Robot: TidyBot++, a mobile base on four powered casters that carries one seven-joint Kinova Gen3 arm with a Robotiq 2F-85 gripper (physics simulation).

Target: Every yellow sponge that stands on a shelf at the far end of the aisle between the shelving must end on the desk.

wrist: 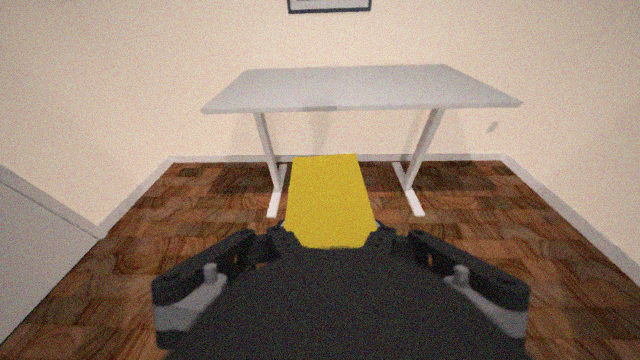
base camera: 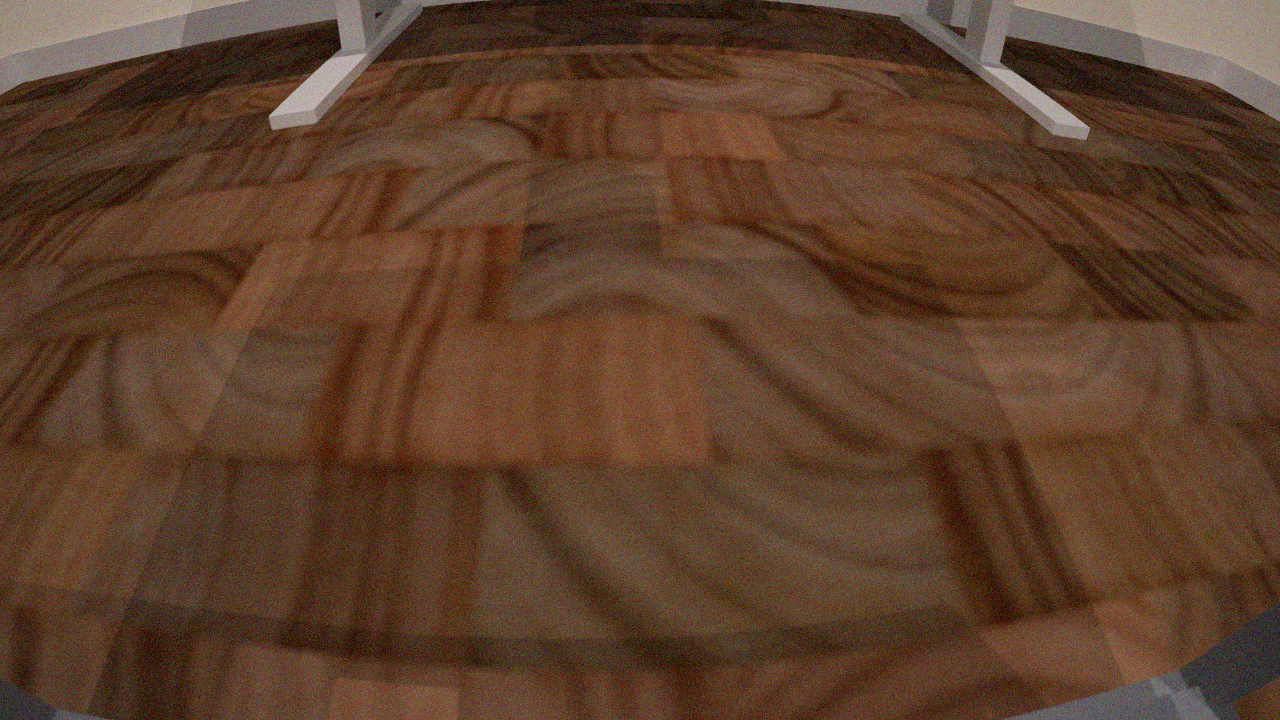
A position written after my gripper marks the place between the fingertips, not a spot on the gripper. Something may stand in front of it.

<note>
In view: my gripper (wrist: 329, 224) and a grey desk (wrist: 438, 87).
</note>
